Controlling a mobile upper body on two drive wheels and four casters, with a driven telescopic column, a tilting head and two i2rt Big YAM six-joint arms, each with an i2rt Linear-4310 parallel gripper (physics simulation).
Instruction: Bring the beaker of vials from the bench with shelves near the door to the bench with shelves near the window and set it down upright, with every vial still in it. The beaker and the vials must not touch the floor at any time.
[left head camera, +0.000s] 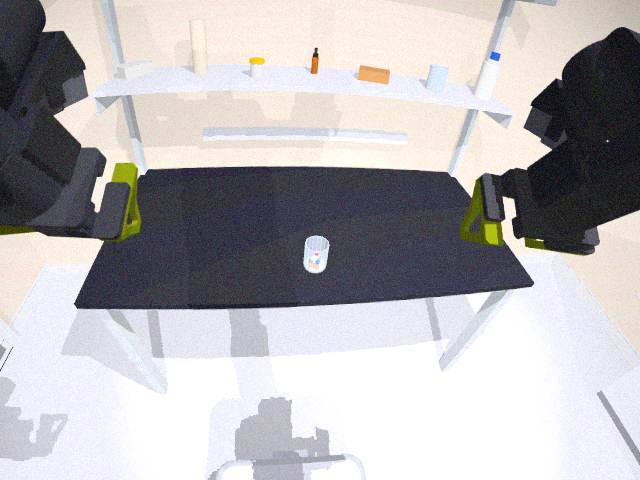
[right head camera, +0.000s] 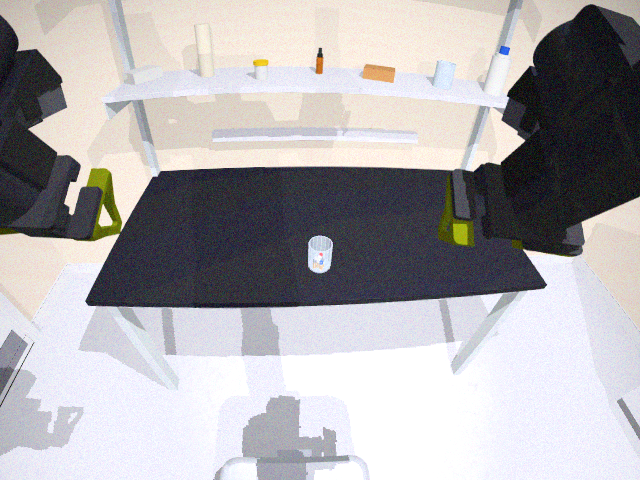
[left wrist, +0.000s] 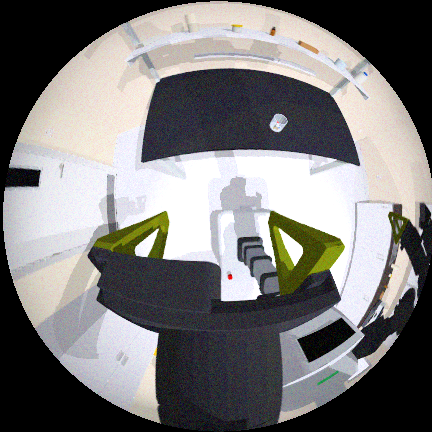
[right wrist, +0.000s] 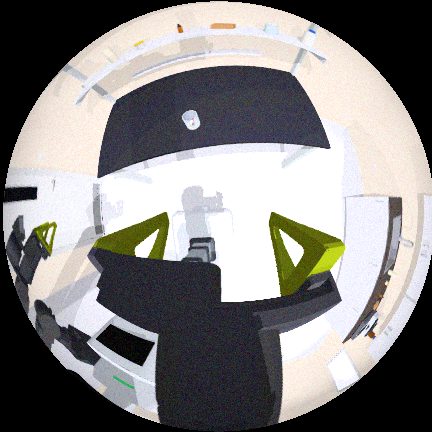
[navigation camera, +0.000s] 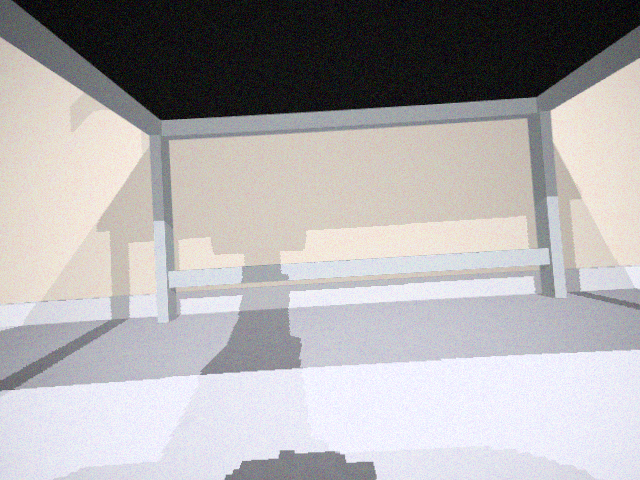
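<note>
A clear glass beaker (left head camera: 315, 254) (right head camera: 320, 254) (left wrist: 278, 123) (right wrist: 191, 120) stands upright on the black bench top (left head camera: 227, 222) (right head camera: 232, 222) (left wrist: 210, 110) (right wrist: 260, 105), right of centre and nearer the front edge in the head views. Small vials with red, blue and orange parts show inside it; their number is too small to tell. My left gripper (left wrist: 218, 216) is open and empty, off the bench's left side in the head views. My right gripper (right wrist: 218, 216) is open and empty, at the bench's right side in the head views. Neither touches the beaker.
A white shelf (left head camera: 289, 82) (right head camera: 294, 85) above the bench's back holds a tall cream cylinder (left head camera: 198, 46), a yellow-lidded jar (left head camera: 256, 67), an orange box (left head camera: 373, 74), a blue-capped bottle (left head camera: 487, 77) and other items. Bench legs (navigation camera: 161, 232) (navigation camera: 553, 217) and a low crossbar (navigation camera: 361, 266) stand ahead.
</note>
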